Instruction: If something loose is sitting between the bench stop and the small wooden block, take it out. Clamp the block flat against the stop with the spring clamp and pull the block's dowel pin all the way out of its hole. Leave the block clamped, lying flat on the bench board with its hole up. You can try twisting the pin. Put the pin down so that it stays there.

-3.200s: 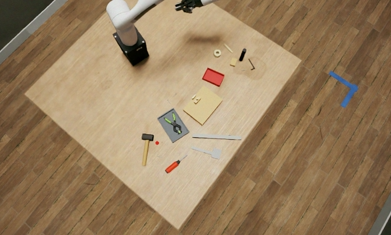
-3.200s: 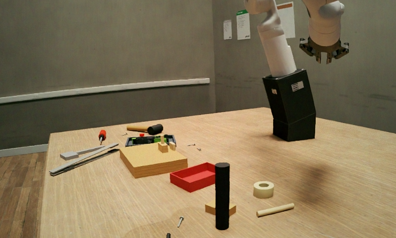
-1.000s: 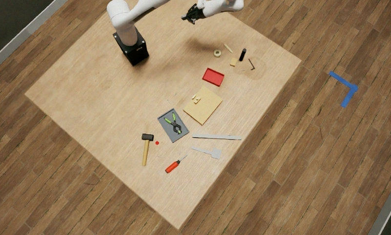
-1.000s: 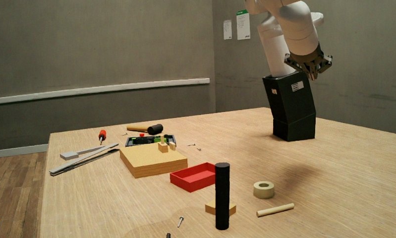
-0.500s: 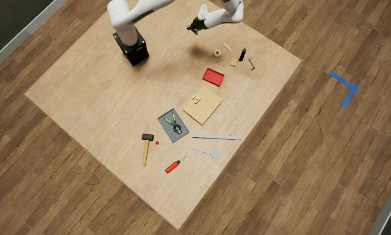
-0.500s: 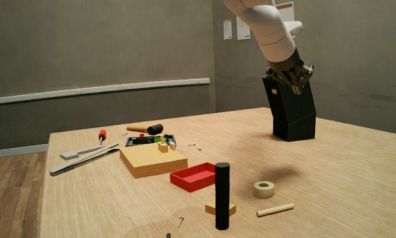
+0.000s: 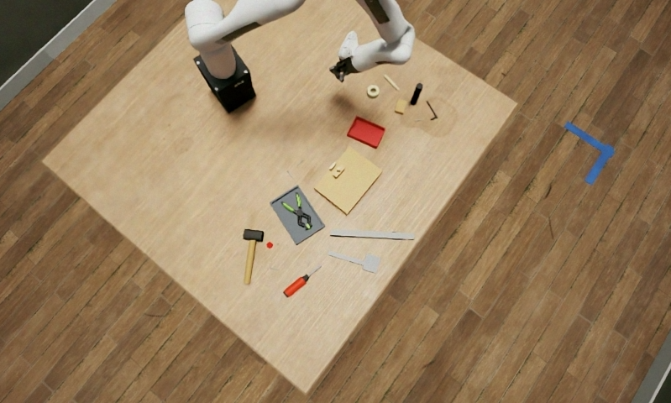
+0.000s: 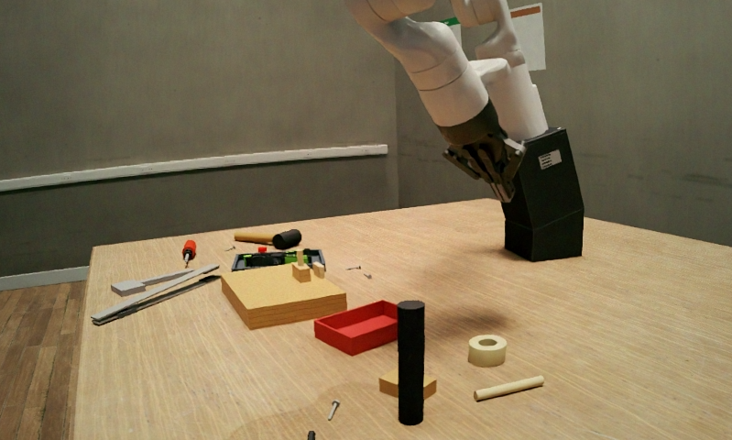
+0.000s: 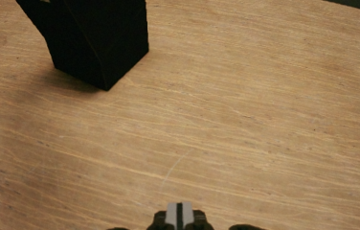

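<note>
The dowel pin lies 20 cm ahead of my hand, 25 cm to the right of it and 13 cm below it. Also, from my hand: dowel (14 cm ahead, 18 cm to the left, 18 cm below); tape ring (11 cm ahead, 10 cm to the left, 17 cm below); red tray (18 cm ahead, 5 cm to the right, 18 cm below).
</note>
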